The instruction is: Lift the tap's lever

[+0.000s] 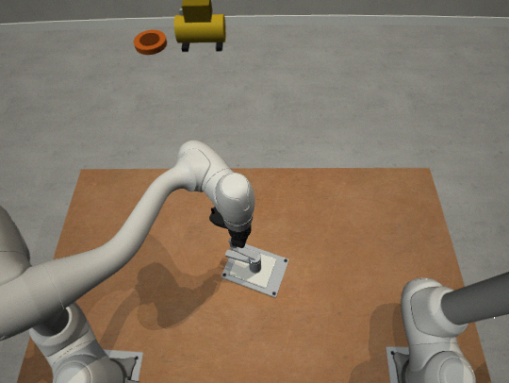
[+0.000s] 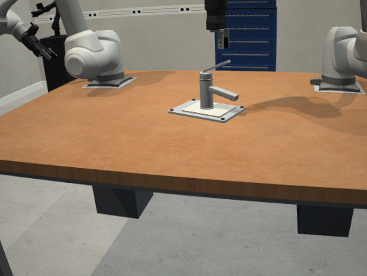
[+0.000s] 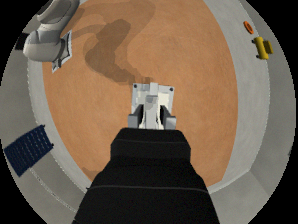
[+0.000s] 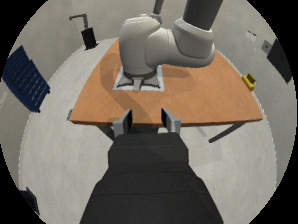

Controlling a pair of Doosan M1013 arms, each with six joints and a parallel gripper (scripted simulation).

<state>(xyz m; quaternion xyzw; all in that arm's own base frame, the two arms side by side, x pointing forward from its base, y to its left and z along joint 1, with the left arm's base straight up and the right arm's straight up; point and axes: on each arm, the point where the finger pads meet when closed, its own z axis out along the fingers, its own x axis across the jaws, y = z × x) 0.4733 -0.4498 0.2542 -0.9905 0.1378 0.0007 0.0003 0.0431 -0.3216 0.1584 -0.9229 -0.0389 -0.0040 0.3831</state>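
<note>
Now: left hand 8 cm above the flat lever, 3 cm to the left of it and 1 cm past it. The rest, counted from my left hand: grey tap (14 cm below, 4 cm to the right, 1 cm behind); then mounting plate (25 cm below, 7 cm to the right, 2 cm behind).
</note>
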